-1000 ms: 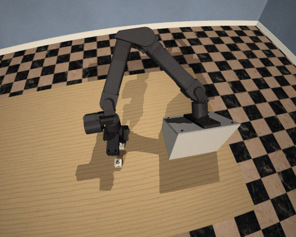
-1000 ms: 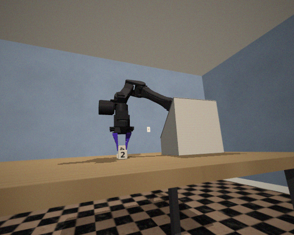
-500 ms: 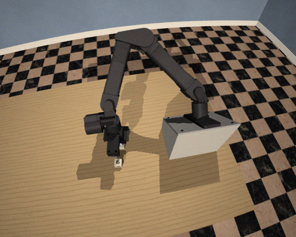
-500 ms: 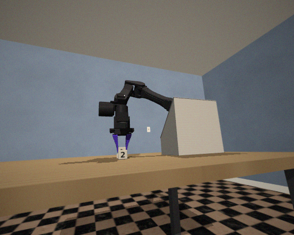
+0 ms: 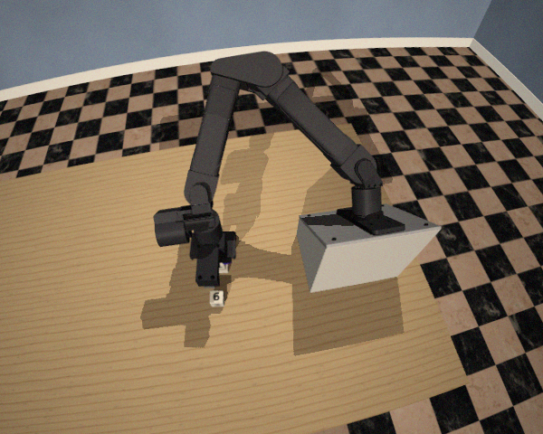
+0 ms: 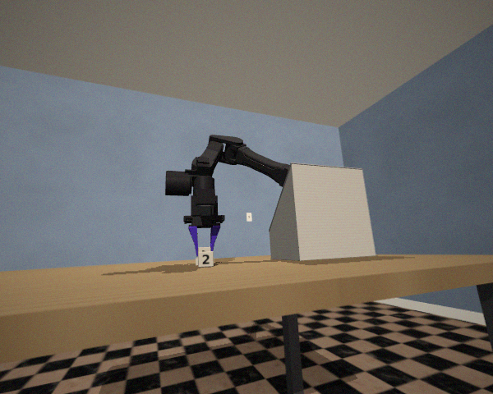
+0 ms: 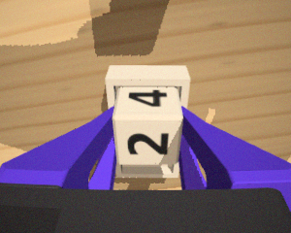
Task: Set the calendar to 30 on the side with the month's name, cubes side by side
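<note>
Now: the white tray 20 mm to the right of my hand and 20 mm below it.
</note>
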